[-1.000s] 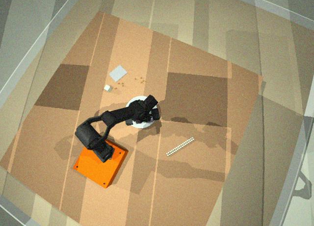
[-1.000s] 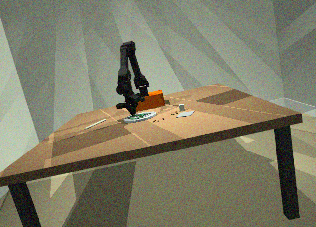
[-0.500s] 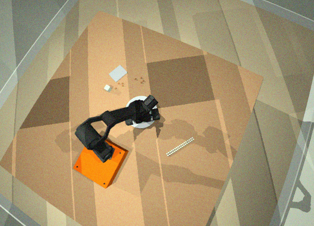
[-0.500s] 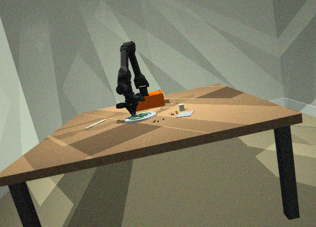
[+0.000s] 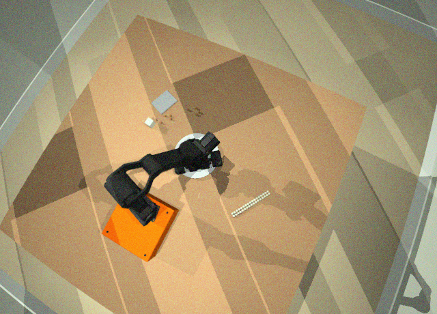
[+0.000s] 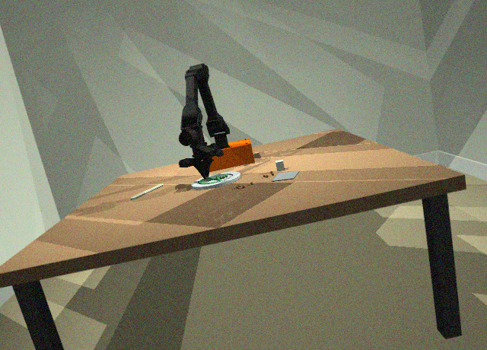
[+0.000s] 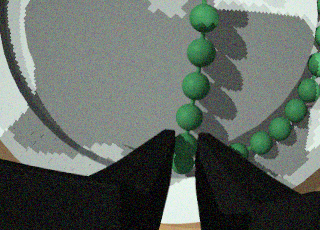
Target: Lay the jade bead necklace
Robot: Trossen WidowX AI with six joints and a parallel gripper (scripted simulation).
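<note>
The round bead board lies 4 cm ahead of my gripper tip, 4 cm to the left of it and 1 cm below it. Also, from my gripper tip: grey flat plate (23 cm ahead, 28 cm to the left, 1 cm below); then small white cube (10 cm ahead, 29 cm to the left).
</note>
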